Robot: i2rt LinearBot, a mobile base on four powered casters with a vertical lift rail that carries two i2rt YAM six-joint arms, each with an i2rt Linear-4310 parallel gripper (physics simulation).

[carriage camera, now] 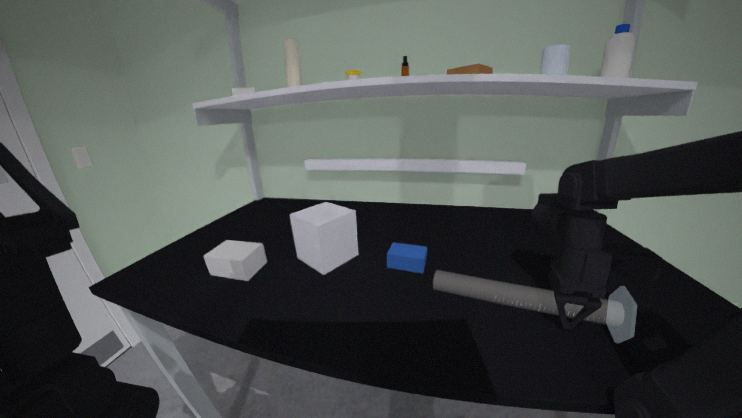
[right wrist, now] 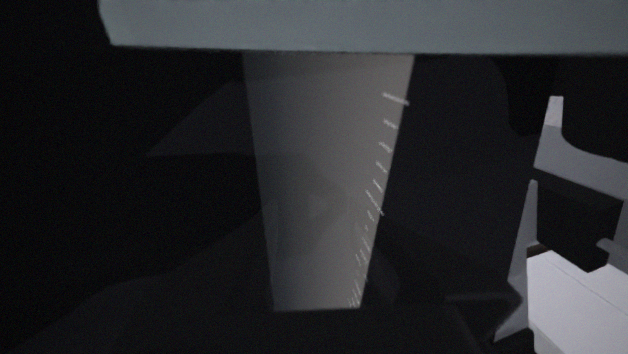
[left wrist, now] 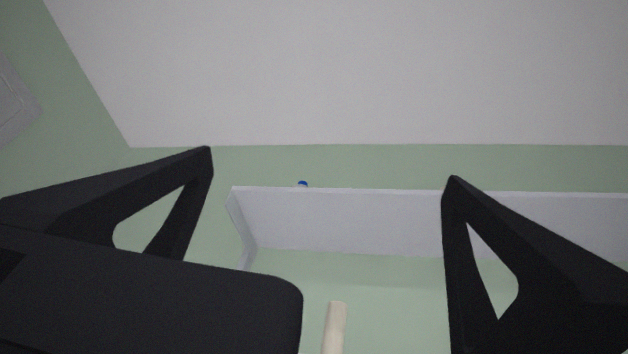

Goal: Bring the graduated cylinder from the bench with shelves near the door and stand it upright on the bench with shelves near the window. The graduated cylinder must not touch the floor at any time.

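Frame: origin at the left arm's base, x ahead, y left, z up, level; metres.
Where they show: left gripper, fingertip midpoint: (left wrist: 326, 173); right gripper, fingertip midpoint: (carriage camera: 564, 321) (right wrist: 313, 206); left arm's base, link origin: (right wrist: 514, 352).
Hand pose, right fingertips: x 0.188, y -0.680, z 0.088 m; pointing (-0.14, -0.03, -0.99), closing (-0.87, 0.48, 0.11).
Observation:
Each offset is from my right fingertips to the top centre of the thing. Level surfaces: height alone.
The graduated cylinder (carriage camera: 482, 289) (right wrist: 325, 150) lies on its side at the right front of the black bench top @[0.003 m down] (carriage camera: 181, 290). Its rim points left, and its pale hexagonal foot @[0.034 m back, 0.071 m right, 0.083 m up] (carriage camera: 625, 314) (right wrist: 350, 25) is at the right. My right gripper (carriage camera: 573, 311) is above the tube near the foot, shut on the graduated cylinder. One finger shows in front of the tube; the far finger is hidden, and the fingers are very dark in the right wrist view. My left gripper (left wrist: 326, 173) is open and empty, raised at the left. The bench near the window does not show.
A white box @[0.259 m ahead, 0.482 m left, 0.127 m up] (carriage camera: 324, 238), a low white block @[0.197 m ahead, 0.712 m left, 0.055 m up] (carriage camera: 235, 259) and a blue block @[0.217 m ahead, 0.270 m left, 0.037 m up] (carriage camera: 407, 257) stand on the bench. A shelf (carriage camera: 415, 88) (left wrist: 350, 220) above holds bottles and containers. A door frame (carriage camera: 31, 124) stands at the left.

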